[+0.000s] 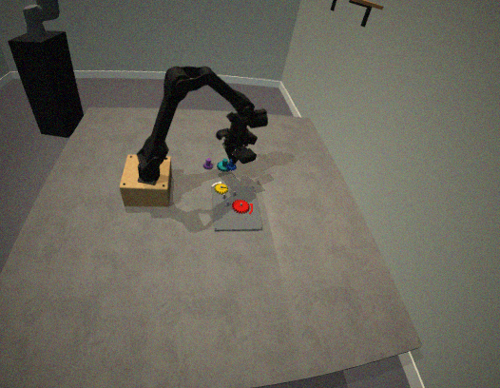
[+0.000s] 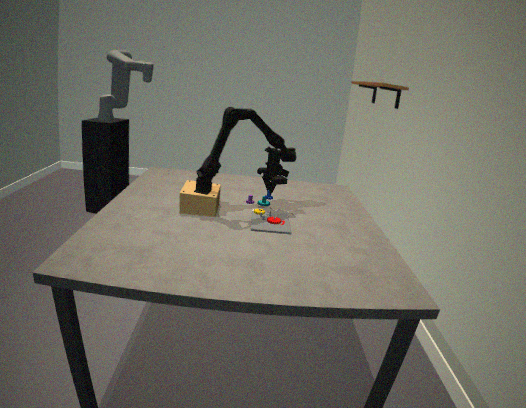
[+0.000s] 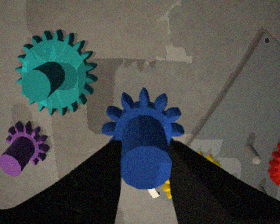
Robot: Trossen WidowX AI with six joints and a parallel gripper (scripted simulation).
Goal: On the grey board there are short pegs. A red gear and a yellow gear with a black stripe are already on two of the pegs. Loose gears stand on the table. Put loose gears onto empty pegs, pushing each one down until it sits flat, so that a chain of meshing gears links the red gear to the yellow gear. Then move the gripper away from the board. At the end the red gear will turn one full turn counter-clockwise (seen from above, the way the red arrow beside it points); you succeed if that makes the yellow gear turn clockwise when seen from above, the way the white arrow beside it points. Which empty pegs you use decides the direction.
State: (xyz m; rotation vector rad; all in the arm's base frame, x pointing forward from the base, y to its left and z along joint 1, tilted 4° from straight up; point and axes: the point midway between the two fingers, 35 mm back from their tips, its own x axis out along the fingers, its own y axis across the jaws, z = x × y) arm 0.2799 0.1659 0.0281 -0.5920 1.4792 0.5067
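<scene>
Right now the red gear is 6 cm ahead of my gripper tip, 16 cm to the right of it and 7 cm below it. The rest, counted from my gripper tip: teal gear: 3 cm behind, 6 cm to the left, 7 cm below; then white arrow: 5 cm behind, 6 cm to the right, 8 cm below; then blue gear: 1 cm below.
</scene>
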